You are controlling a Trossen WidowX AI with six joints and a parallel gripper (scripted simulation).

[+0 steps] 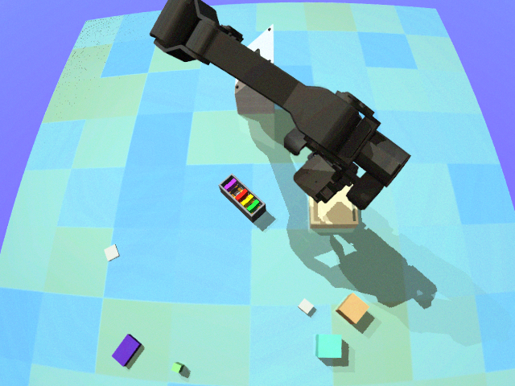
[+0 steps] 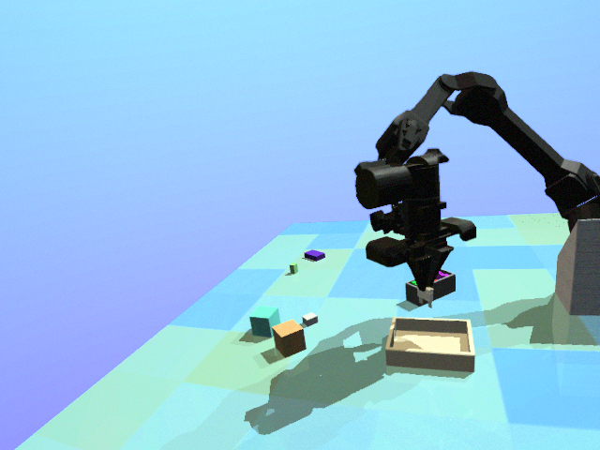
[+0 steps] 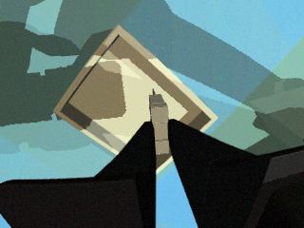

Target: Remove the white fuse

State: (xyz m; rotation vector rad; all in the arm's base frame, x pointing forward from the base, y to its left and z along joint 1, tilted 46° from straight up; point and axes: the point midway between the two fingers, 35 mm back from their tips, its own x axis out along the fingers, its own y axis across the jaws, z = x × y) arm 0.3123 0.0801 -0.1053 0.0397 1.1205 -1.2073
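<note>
Right now my gripper tip is 3 cm to the right of the tray and 10 cm above it. The rest, counted from my gripper tip: white fuse (1 cm below).
</note>
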